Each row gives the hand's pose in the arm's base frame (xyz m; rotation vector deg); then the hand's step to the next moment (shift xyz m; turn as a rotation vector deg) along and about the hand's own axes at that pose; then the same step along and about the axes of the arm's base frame.
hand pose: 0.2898 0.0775 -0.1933 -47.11 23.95 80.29
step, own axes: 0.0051 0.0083 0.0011 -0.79 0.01 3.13
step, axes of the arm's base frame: -0.0074 0.0040 -0.0050 -0.78 1.70 2.63
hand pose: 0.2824 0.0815 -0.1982 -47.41 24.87 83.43
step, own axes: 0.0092 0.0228 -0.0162 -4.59 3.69 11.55
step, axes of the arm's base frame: -0.0176 -0.0072 -0.0225 -6.59 4.79 10.08
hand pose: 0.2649 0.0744 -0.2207 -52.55 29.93 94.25
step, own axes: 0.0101 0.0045 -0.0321 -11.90 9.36 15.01
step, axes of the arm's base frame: 0.0045 -0.0190 -0.0278 -12.49 1.35 17.22
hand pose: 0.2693 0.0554 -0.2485 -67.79 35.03 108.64
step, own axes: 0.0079 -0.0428 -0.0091 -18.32 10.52 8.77
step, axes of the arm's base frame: 0.0381 0.0203 -0.0106 -8.74 -6.31 20.18
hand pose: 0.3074 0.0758 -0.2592 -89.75 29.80 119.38
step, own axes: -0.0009 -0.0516 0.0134 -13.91 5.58 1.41
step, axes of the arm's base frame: 0.0198 0.0494 0.0037 -1.14 -5.79 13.85
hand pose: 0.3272 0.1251 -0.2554 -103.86 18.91 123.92
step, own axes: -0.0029 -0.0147 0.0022 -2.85 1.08 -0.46
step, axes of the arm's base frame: 0.0039 0.0142 0.0035 0.48 -1.40 2.71
